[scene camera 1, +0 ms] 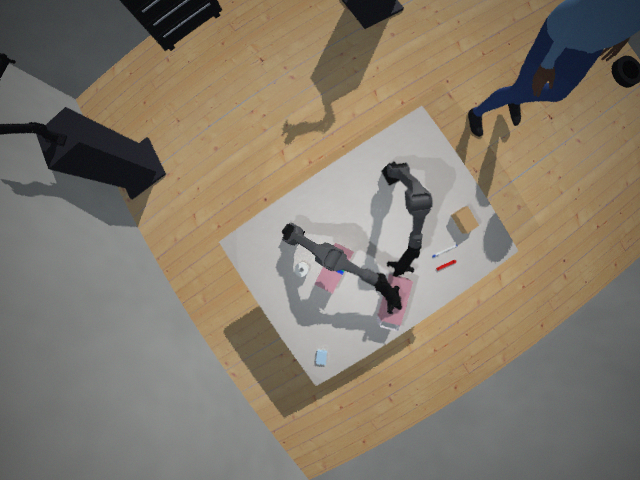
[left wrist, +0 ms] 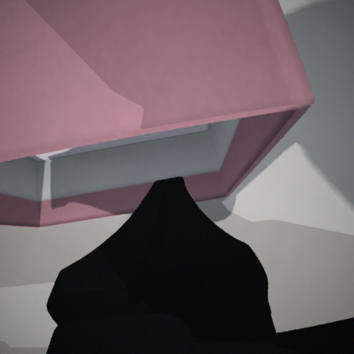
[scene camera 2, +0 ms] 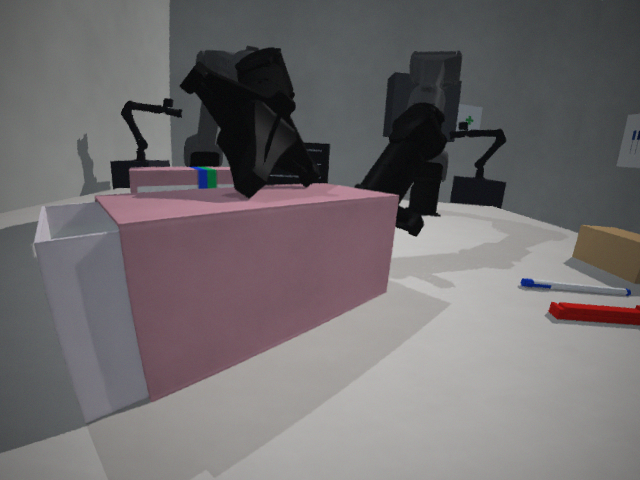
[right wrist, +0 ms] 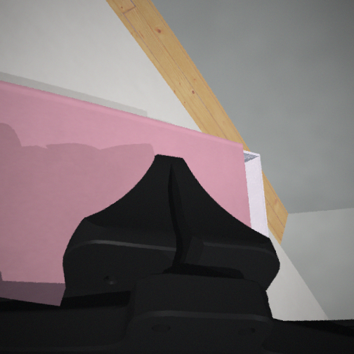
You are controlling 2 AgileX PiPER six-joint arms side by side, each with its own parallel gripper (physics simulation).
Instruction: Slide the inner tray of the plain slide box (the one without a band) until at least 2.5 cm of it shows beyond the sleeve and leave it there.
The pictures show: the left gripper, the right gripper, a plain pink slide box and a white-blue pen.
The right gripper shows as well in the right wrist view.
